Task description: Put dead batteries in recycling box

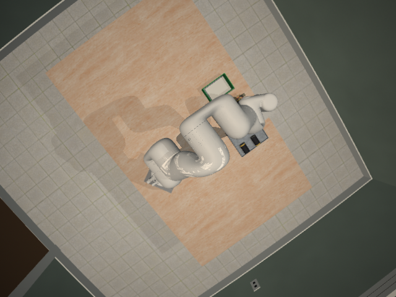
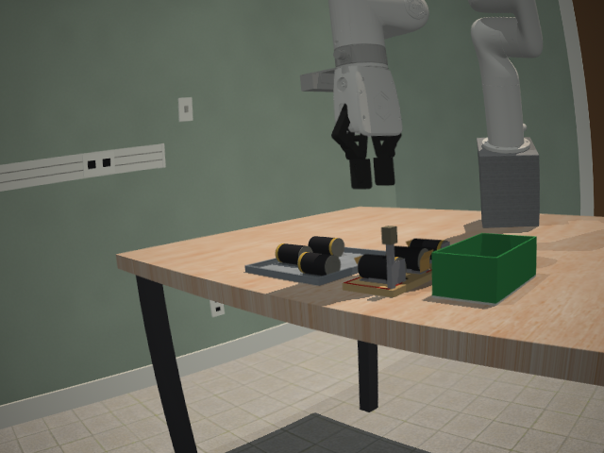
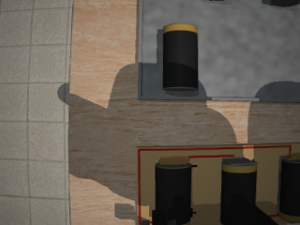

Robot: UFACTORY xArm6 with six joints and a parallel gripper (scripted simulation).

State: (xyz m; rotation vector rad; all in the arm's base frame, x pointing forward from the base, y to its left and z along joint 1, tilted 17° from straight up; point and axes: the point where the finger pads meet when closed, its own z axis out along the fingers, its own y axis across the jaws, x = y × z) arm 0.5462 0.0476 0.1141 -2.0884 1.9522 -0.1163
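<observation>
The grey tray lies 5 cm behind my hand, 18 cm to the right of it and 15 cm below it. The rest, counted from my hand: green recycling box 7 cm behind, 15 cm to the left, 14 cm below.
</observation>
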